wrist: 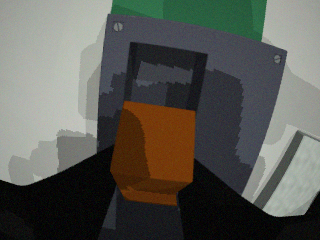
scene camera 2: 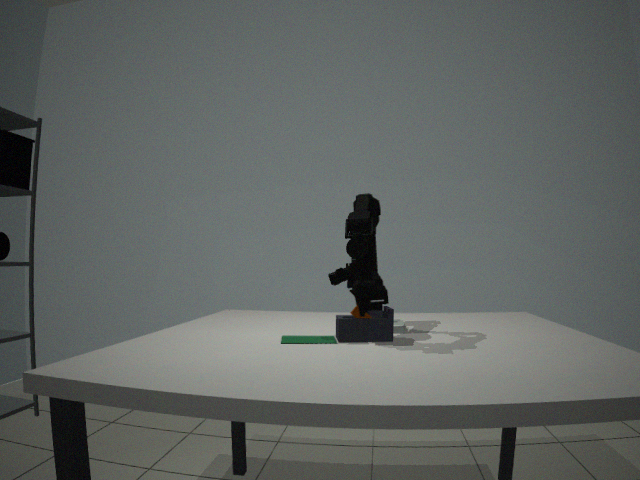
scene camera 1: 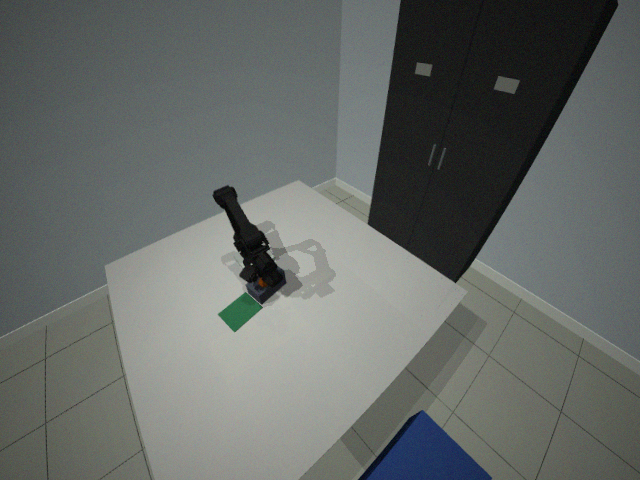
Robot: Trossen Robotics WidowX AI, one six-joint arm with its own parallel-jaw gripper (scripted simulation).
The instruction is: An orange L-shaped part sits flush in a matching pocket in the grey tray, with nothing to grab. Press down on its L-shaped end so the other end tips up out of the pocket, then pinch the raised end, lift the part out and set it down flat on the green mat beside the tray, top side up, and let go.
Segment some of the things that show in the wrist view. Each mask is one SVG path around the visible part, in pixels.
My gripper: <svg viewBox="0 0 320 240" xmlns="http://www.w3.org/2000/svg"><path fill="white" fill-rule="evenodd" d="M179 191L184 240L320 240L320 213L288 217L268 215L263 209L257 208L257 205L255 207L255 204L237 195L236 191L196 159L192 183L184 187L183 191ZM115 144L37 183L15 185L0 180L0 240L99 239L100 229L103 228L101 225L104 224L117 185L109 169Z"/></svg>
An orange part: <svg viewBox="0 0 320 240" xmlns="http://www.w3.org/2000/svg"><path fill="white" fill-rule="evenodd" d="M124 101L119 127L117 127L115 151L113 151L111 167L109 169L111 169L112 175L115 177L125 200L157 205L176 205L176 193L183 191L184 187L192 183L193 165L195 165L196 112Z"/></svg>
